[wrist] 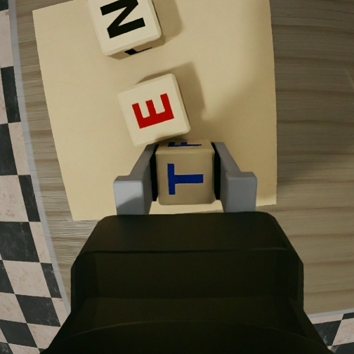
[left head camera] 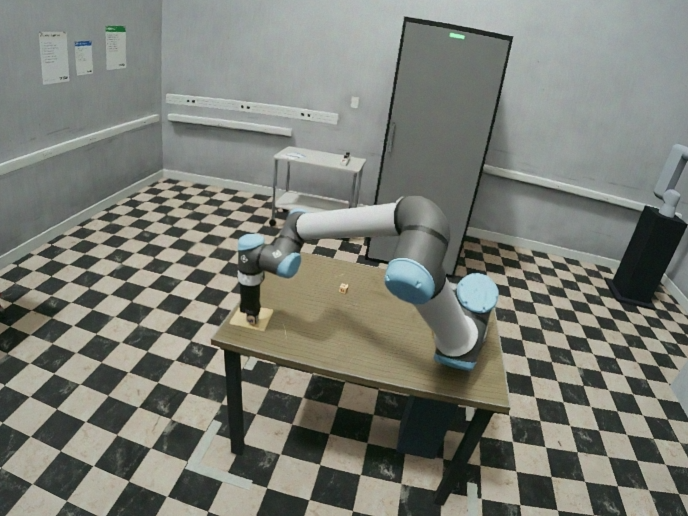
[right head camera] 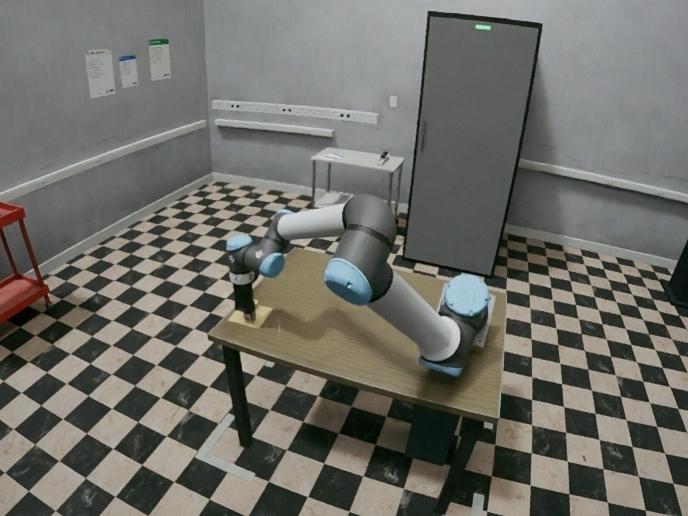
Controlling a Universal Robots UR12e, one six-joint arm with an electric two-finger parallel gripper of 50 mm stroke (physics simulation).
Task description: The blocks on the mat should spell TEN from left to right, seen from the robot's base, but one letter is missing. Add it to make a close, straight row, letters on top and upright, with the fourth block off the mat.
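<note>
My gripper is shut on a wooden block with a blue T on top. It holds the block at the near end of the row, low at the mat; whether the block rests on it I cannot tell. The red E block lies just beyond, turned slightly against the T block; contact is unclear. The black N block stands farther along, also slightly turned, with a gap from E. The top letters face about the same way. A fourth block stands off the mat.
The table carries the arm's base at its right end. The mat lies near the table's left edge. In the right head view the arm hides the fourth block. A tall cabinet and a light cart stand behind the table.
</note>
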